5 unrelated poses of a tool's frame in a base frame.
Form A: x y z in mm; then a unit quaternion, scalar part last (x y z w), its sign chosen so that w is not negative.
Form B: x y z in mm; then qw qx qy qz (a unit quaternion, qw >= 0). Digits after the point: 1 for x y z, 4 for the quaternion.
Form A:
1: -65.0 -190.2 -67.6 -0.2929 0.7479 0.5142 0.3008
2: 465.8 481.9 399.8 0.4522 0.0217 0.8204 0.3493
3: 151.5 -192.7 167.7 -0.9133 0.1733 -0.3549 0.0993
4: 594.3 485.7 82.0 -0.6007 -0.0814 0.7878 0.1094
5: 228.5 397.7 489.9 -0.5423 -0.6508 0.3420 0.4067
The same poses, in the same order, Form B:
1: -65.0 -190.2 -67.6 0.3008 -0.2929 0.7479 0.5142
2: 465.8 481.9 399.8 0.3493 0.4522 0.0217 0.8204
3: 151.5 -192.7 167.7 0.0993 -0.9133 0.1733 -0.3549
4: 594.3 485.7 82.0 0.1094 -0.6007 -0.0814 0.7878
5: 228.5 397.7 489.9 0.4067 -0.5423 -0.6508 0.3420
